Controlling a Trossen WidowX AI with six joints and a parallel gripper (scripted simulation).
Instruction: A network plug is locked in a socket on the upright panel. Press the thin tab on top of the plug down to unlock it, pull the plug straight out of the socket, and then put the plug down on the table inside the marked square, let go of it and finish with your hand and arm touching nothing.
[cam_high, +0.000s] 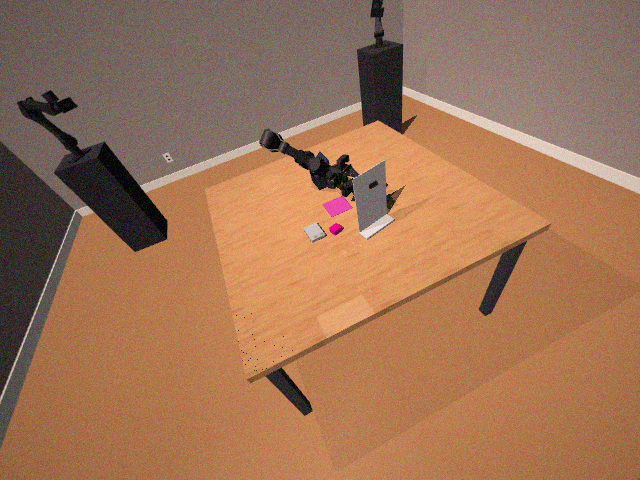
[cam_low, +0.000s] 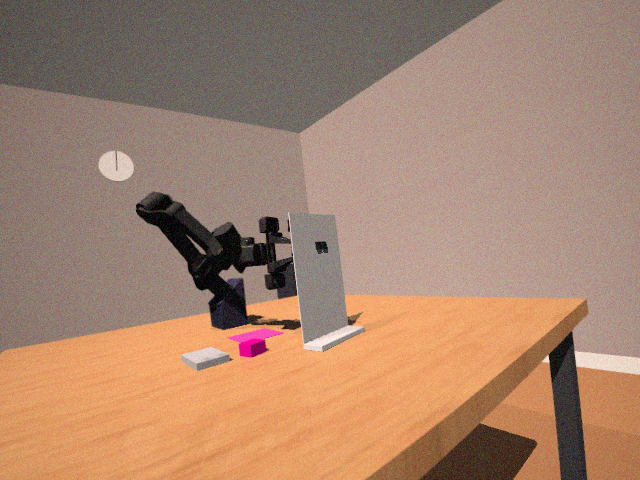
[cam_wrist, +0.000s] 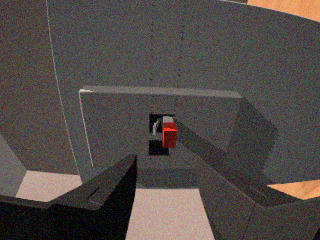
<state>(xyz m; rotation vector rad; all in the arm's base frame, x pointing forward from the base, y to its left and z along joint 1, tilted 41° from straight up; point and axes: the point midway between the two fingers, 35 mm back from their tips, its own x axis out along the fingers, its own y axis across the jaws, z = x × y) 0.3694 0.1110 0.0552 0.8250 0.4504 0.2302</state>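
Right now the network plug is 4 cm ahead of my gripper tip and 1 cm to the left of it. The rest, counted from my gripper tip: magenta marked square (22 cm below, 17 cm behind, 7 cm to the right); then magenta block (21 cm below, 15 cm to the right, 1 cm behind); then grey upright panel (9 cm below, 6 cm ahead, 2 cm to the left).
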